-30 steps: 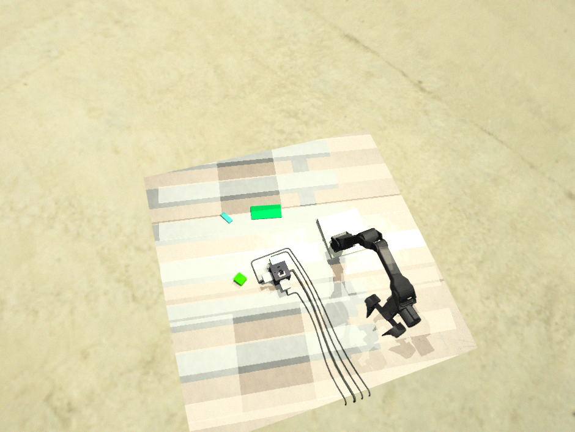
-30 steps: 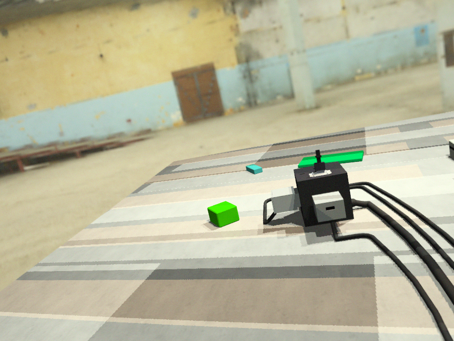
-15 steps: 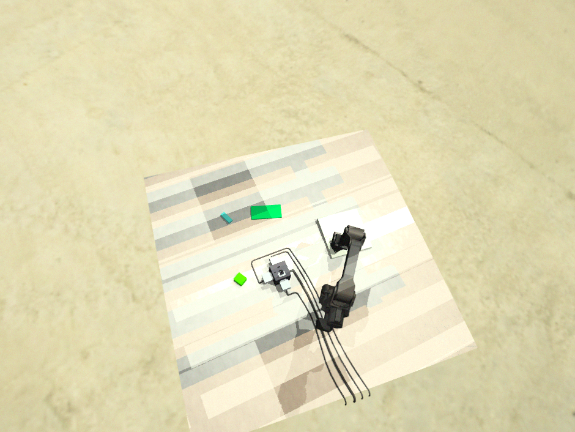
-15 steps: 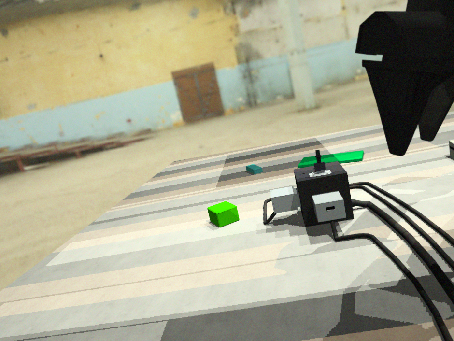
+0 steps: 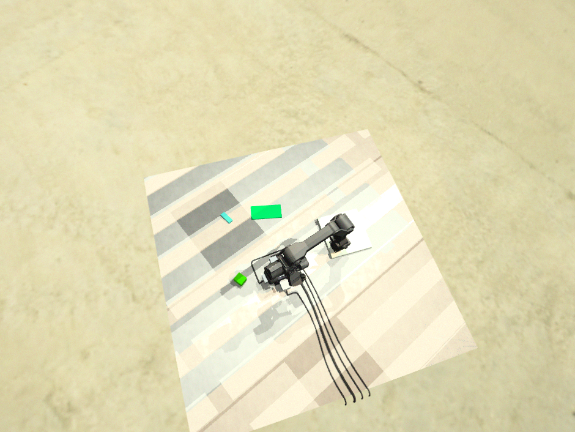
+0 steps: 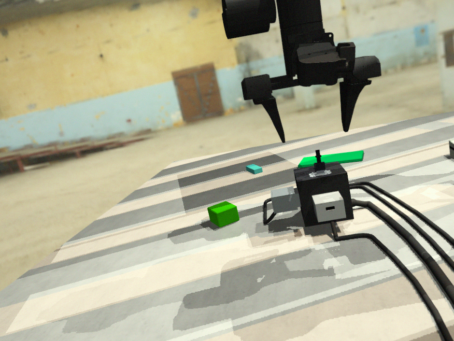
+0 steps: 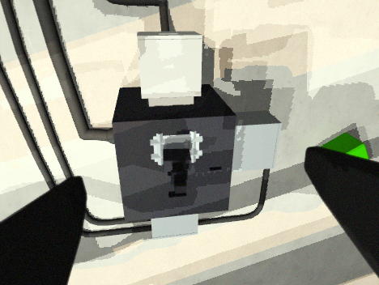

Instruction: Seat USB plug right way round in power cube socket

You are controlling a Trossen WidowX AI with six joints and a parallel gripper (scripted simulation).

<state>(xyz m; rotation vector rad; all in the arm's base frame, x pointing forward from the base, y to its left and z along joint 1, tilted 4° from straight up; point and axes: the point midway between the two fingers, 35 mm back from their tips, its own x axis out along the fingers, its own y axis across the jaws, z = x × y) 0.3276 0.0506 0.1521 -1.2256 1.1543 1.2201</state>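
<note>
My gripper tip is 3 cm to the left of the USB plug and 5 cm above it. From my gripper tip the other things lie so: green block: 17 cm ahead, 10 cm to the right, 13 cm below; then flat green slab: 8 cm behind, 37 cm to the right, 14 cm below.
</note>
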